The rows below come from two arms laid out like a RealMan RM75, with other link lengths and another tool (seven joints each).
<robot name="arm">
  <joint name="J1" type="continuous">
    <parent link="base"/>
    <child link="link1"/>
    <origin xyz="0 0 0.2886" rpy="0 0 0"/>
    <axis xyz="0 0 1"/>
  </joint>
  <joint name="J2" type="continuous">
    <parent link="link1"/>
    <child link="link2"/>
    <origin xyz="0 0 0" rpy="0 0 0"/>
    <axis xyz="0 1 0"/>
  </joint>
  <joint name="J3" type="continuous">
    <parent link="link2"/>
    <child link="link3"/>
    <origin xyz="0 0 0.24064" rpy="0 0 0"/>
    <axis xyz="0 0 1"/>
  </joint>
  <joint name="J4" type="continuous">
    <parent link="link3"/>
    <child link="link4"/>
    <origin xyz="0 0 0" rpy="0 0 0"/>
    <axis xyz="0 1 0"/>
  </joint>
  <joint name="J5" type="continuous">
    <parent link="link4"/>
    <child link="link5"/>
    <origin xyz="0 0 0.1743" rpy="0 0 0"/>
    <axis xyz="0 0 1"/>
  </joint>
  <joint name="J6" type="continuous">
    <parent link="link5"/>
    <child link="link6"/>
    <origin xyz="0 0 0" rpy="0 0 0"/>
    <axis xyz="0 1 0"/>
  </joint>
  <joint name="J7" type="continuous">
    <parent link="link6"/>
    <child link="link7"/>
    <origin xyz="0 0 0.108" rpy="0 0 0"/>
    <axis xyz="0 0 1"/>
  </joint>
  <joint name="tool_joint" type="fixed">
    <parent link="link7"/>
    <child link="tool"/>
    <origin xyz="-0.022 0.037 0.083" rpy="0 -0.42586 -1.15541"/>
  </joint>
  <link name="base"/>
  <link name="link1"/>
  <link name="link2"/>
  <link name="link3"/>
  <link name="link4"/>
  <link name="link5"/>
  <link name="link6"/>
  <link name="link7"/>
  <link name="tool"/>
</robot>
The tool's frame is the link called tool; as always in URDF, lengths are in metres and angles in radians. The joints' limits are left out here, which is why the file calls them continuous.
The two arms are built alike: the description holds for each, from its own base.
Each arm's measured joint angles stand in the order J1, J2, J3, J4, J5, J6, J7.
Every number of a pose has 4 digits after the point. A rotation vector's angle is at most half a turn.
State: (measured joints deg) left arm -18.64 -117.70 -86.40 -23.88 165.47 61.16 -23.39; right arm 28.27 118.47 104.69 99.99 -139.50 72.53 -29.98
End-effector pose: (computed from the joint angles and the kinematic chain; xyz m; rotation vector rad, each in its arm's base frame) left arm -0.2602 0.3673 0.0787 -1.4195 -1.7520 -1.6726; right arm 0.0728 0.3548 0.0681 -2.4252 -0.9624 0.1635
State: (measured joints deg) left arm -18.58 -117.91 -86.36 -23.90 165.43 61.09 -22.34; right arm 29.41 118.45 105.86 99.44 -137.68 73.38 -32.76
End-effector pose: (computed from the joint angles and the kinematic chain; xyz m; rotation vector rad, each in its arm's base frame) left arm -0.2606 0.3669 0.0768 -1.4236 -1.7447 -1.6574; right arm 0.0667 0.3534 0.0684 -2.4231 -1.0193 0.1852
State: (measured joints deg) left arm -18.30 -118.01 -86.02 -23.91 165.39 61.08 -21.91; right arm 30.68 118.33 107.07 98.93 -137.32 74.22 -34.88
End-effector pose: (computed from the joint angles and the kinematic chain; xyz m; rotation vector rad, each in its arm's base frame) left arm -0.2617 0.3653 0.0748 -1.4260 -1.7465 -1.6465; right arm 0.0638 0.3549 0.0702 -2.4175 -1.0640 0.1775
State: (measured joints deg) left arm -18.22 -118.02 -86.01 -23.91 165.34 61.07 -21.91; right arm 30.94 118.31 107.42 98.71 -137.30 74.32 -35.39
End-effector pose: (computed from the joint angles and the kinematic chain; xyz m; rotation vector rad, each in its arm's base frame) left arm -0.2622 0.3650 0.0748 -1.4235 -1.7474 -1.6464; right arm 0.0638 0.3557 0.0709 -2.4155 -1.0713 0.1742
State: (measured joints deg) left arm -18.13 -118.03 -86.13 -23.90 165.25 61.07 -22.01; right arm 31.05 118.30 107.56 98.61 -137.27 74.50 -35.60
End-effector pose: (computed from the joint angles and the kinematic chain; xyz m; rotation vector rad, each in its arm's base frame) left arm -0.2631 0.3647 0.0755 -1.4168 -1.7482 -1.6496; right arm 0.0640 0.3557 0.0709 -2.4174 -1.0741 0.1733
